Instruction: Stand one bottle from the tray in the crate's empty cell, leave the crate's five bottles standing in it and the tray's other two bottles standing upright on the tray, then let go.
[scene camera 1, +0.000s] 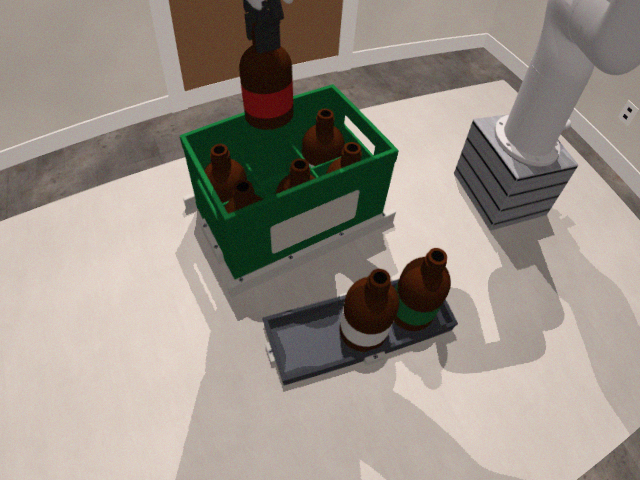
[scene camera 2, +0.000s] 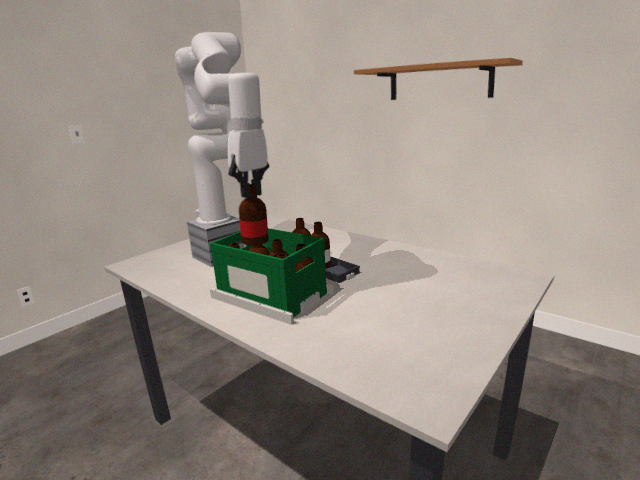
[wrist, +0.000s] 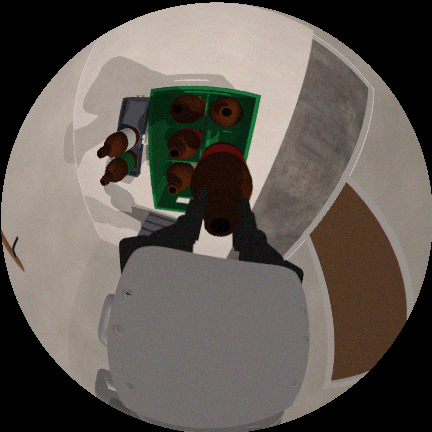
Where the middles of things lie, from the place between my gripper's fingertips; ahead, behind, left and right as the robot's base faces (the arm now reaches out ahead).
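The green-label bottle (scene camera 1: 425, 282) is a good way behind my hand, far to the left of it and a fair way below it. Then there is the pale rail (scene camera 2: 287, 317), which I find 300 mm below my hand, 50 mm to the right of it and 10 mm behind it. Going by their middles, the rail is the nearest to my hand of the things named here.
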